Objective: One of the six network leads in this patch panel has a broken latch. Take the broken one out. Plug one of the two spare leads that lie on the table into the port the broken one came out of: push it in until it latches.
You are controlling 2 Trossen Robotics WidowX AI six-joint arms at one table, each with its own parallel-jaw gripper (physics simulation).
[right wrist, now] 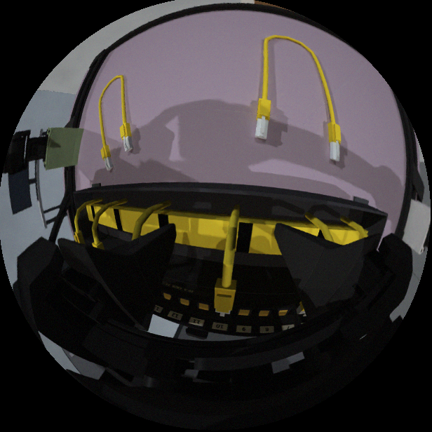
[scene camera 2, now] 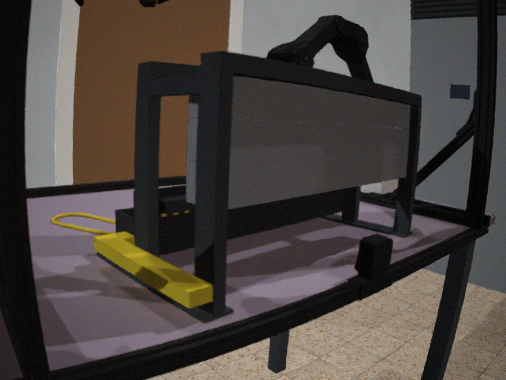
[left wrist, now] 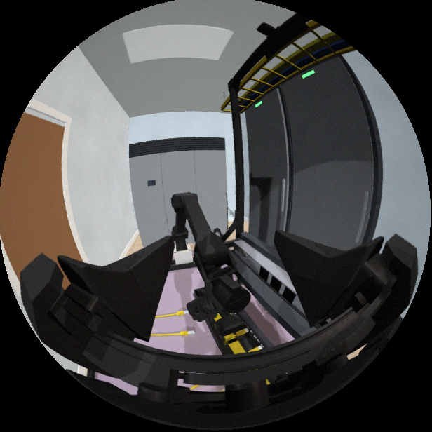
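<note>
The black patch panel (right wrist: 243,329) shows numbered ports in the right wrist view. Six yellow leads run into it. One lead (right wrist: 225,296) stands at the port labelled 10, between the spread fingers of my right gripper (right wrist: 226,229), which is open; its plug is a little below the fingertips in the picture. I cannot tell which latch is broken. One spare lead (right wrist: 265,70) lies looped on the table at upper right, with two clear plugs; the other spare lead (right wrist: 101,107) lies at upper left. My left gripper is open, with nothing between its fingers, and faces across the table toward the right arm.
A dark frame (scene camera 2: 215,150) with a grey back panel (scene camera 2: 320,140) stands around the patch panel. A yellow bar (scene camera 2: 150,270) lies at its near end. The right arm (left wrist: 205,235) stands over the panel in the left wrist view. A black block (scene camera 2: 375,255) sits at the table edge.
</note>
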